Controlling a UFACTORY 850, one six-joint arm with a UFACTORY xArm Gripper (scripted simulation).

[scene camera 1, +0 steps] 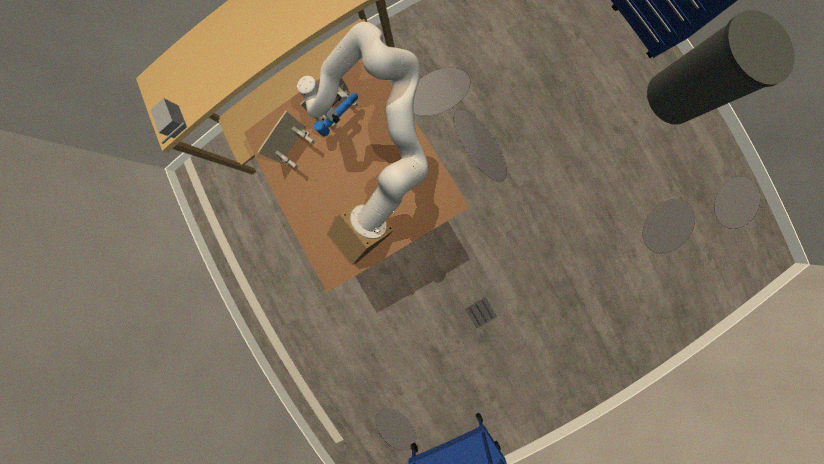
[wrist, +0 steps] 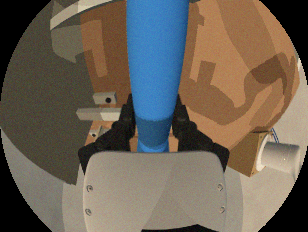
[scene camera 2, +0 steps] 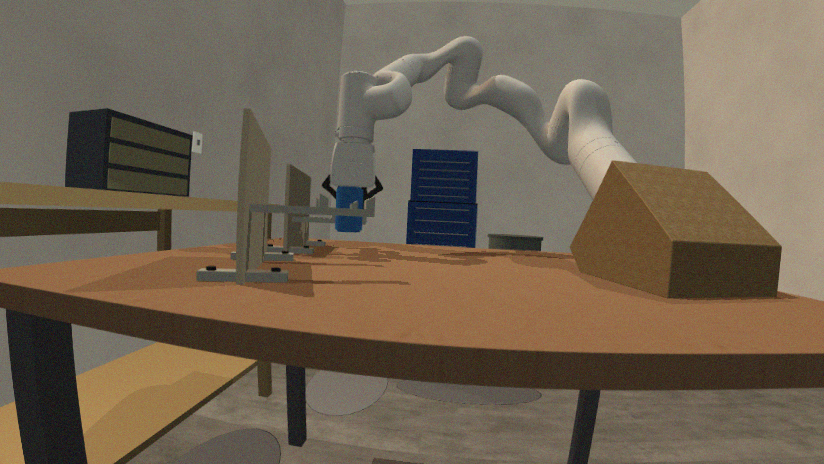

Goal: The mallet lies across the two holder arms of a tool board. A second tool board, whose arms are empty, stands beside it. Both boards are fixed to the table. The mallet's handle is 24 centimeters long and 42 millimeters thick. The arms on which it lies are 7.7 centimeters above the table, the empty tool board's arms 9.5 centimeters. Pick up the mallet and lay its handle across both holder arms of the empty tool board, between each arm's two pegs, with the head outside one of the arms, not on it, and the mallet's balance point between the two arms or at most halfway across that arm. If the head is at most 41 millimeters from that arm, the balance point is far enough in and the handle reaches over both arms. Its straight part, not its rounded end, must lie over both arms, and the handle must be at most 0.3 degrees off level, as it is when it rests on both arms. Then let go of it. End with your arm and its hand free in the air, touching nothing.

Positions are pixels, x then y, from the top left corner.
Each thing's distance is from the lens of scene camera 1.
tool board [scene camera 1: 282, 137]: 1.54 m
